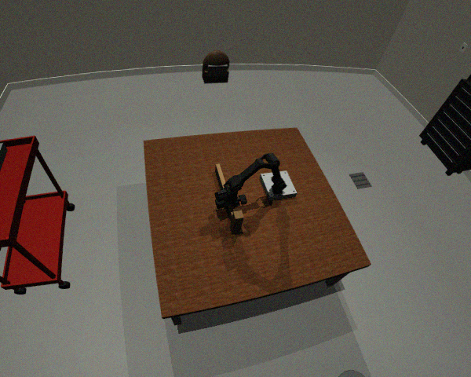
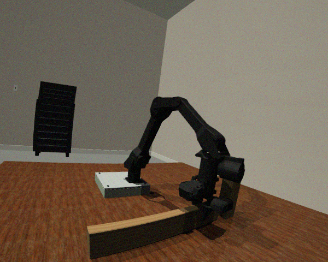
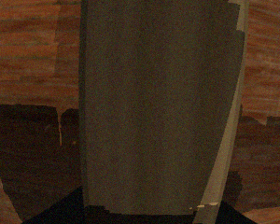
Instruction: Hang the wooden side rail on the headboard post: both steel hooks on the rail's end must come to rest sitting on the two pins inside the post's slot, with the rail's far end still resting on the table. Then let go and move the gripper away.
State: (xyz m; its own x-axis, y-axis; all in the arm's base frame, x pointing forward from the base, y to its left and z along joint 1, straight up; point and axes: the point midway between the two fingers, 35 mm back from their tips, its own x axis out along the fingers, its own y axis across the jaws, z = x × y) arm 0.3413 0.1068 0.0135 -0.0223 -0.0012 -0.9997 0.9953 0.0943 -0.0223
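The headboard post is 10 mm behind my gripper tip, 140 mm to the left of it and 60 mm above it.
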